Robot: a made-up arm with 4 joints.
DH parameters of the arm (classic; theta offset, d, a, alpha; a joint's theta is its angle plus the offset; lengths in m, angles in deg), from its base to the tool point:
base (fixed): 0 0.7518 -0.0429 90
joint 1: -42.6 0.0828 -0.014 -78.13
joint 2: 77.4 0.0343 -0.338 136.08
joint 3: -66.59 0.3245 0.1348 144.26
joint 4: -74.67 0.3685 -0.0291 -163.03
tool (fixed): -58.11 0.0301 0 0
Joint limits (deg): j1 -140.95..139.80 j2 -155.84..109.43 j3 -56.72..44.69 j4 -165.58..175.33
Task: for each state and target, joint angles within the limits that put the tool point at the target. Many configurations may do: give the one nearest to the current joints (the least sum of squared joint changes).
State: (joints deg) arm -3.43 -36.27 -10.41 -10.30
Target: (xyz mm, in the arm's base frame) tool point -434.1 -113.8 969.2
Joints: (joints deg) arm -13.92 -45.02 28.56 -13.51
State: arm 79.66 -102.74 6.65 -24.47
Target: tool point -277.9 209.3 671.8
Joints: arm 28.16 -103.98 42.92 -29.16
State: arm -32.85 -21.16 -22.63 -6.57
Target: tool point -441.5 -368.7 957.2
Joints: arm -15.53 -22.80 1.40 -8.13
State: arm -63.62 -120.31 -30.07 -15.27
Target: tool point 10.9 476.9 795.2
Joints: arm -106.99 -154.41 -16.78 -0.57
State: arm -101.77 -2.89 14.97 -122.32
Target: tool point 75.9 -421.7 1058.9
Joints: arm -112.42 0.56 6.81 -123.39
